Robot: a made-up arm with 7 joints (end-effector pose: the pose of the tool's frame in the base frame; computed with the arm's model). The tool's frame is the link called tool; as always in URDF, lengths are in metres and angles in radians.
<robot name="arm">
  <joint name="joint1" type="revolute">
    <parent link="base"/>
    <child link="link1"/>
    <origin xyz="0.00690 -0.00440 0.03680" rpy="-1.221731 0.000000 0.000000"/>
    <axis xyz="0 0 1"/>
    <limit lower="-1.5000" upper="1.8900"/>
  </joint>
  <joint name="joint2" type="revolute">
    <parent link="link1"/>
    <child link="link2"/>
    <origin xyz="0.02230 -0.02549 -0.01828" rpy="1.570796 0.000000 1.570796"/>
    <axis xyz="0 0 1"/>
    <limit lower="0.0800" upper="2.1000"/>
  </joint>
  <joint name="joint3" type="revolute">
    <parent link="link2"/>
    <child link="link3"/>
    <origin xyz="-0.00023 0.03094 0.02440" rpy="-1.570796 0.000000 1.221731"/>
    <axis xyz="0 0 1"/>
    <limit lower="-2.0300" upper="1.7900"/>
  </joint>
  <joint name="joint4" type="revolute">
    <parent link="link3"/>
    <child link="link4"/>
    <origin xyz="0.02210 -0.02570 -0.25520" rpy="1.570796 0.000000 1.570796"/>
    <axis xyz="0 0 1"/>
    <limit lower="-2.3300" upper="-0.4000"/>
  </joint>
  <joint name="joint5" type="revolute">
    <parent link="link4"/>
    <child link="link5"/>
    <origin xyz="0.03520 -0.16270 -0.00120" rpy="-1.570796 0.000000 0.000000"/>
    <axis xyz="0 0 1"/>
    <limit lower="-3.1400" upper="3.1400"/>
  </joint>
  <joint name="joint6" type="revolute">
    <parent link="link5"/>
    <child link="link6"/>
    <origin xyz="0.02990 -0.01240 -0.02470" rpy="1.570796 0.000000 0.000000"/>
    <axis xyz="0 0 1"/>
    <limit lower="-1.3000" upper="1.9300"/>
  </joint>
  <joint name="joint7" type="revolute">
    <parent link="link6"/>
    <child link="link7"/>
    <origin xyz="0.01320 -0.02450 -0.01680" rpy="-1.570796 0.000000 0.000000"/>
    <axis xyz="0 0 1"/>
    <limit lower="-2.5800" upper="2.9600"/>
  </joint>
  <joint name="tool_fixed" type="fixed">
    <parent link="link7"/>
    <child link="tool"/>
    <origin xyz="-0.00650 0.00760 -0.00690" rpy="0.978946 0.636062 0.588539"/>
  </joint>
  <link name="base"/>
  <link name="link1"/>
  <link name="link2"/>
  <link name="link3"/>
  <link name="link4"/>
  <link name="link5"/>
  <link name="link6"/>
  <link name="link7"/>
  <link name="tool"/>
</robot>
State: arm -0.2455 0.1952 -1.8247 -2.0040 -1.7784 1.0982 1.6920
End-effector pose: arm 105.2 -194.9 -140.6 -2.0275 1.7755 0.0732
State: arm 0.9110 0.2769 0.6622 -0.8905 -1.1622 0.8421 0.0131
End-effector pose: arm -247.9 226.1 -244.4 0.5339 -0.3863 3.0302
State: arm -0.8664 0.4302 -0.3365 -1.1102 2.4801 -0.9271 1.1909
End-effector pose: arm 421.1 -1.2 0.7 0.5917 -0.5345 1.1230
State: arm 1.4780 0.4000 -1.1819 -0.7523 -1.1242 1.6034 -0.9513
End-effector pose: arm -373.1 35.6 -140.8 1.8347 0.9114 0.4726
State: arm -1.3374 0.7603 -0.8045 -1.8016 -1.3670 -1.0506 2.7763
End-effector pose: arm 287.9 -105.5 191.3 -0.6190 1.7850 0.8434
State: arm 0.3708 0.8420 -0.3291 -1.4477 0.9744 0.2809 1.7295
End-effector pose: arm 143.2 204.3 -282.4 1.3070 -0.2939 -0.5486
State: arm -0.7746 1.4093 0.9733 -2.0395 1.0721 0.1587 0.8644
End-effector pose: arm 58.5 158.5 336.9 -1.8054 1.1361 -1.1656
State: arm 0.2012 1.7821 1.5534 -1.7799 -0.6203 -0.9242 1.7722
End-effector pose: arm 80.5 150.9 360.7 -1.1394 0.5033 0.0662
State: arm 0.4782 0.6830 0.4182 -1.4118 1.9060 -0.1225 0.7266
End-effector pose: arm 143.9 286.2 -193.2 1.8325 -0.2858 0.4427
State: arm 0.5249 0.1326 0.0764 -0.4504 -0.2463 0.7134 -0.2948
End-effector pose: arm -151.0 76.8 -383.5 -0.0471 -0.8682 -2.8076
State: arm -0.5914 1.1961 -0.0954 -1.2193 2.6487 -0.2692 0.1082
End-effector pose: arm 332.2 218.9 131.0 1.9425 -0.9839 0.5869
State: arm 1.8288 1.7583 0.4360 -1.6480 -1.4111 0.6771 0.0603
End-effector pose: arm 114.8 362.3 -114.3 0.7776 -0.0151 0.8378
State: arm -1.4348 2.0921 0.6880 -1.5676 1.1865 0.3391 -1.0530
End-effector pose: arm -181.0 125.0 382.8 -1.4057 -1.3301 -0.4753
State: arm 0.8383 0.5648 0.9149 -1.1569 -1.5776 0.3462 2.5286
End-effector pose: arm -118.4 361.2 -113.9 2.5176 1.1843 -1.1987
